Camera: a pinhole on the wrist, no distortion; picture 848 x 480 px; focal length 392.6 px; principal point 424.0 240.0 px. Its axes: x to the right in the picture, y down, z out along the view. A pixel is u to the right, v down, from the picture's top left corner.
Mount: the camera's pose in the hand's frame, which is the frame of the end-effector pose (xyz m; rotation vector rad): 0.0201 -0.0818 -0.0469 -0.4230 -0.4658 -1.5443
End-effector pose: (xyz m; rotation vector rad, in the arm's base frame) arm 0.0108 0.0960 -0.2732 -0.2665 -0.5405 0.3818
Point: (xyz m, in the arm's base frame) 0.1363 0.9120 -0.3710
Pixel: outside the picture
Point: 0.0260 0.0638 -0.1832
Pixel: 590.0 325.2
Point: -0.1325 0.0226 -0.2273
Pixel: outside the picture
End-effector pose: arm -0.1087 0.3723 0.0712 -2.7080 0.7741 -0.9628
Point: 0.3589 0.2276 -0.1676
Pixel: 588.9 440.8
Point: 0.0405 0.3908 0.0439
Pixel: 630.3 401.8
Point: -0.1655 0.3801 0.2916
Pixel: behind the camera
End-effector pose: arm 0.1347 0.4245 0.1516 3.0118 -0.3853 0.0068
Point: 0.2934 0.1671 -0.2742
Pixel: 462.4 386.0
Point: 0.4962 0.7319 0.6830
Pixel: behind the camera
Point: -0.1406 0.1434 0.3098
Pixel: outside the picture
